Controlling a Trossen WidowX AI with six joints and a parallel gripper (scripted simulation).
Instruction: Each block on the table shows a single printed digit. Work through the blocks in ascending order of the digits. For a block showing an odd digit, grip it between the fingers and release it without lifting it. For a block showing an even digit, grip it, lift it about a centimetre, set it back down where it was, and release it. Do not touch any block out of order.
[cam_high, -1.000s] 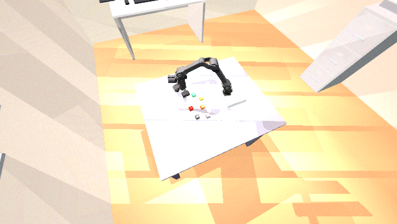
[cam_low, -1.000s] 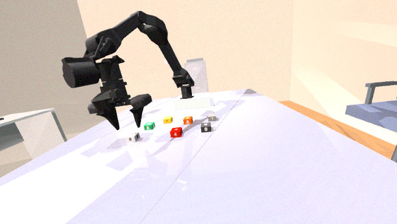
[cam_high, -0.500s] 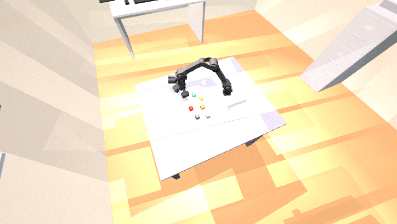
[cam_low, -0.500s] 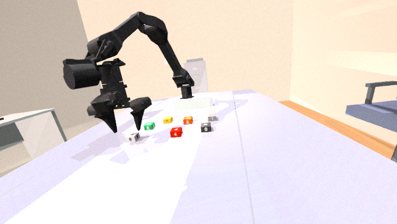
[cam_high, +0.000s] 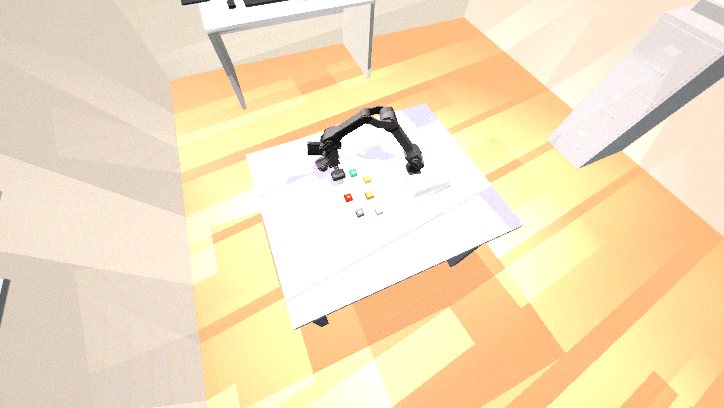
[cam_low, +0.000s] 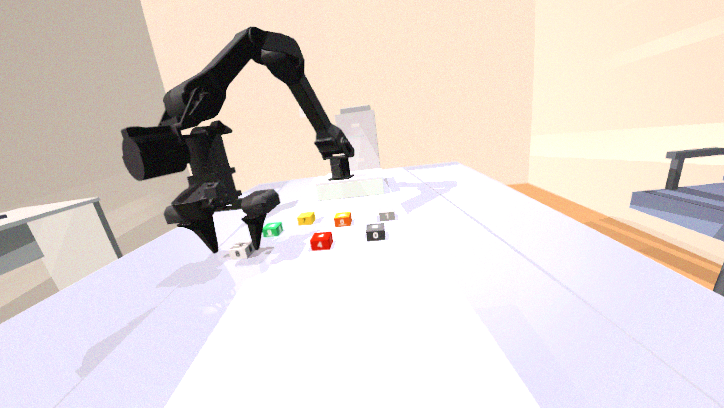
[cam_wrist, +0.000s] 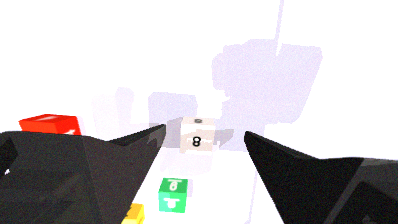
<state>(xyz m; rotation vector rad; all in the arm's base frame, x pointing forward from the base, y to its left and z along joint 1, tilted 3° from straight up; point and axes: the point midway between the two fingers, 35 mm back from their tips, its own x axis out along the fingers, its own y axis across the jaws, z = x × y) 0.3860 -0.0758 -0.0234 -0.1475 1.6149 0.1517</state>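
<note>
Right now the green block is 100 mm behind my gripper tip and 10 mm to the left of it. Also, from my gripper tip: white block 10 mm behind, 10 mm to the left; yellow block 160 mm behind, 60 mm to the left; red block 50 mm behind, 150 mm to the left.
</note>
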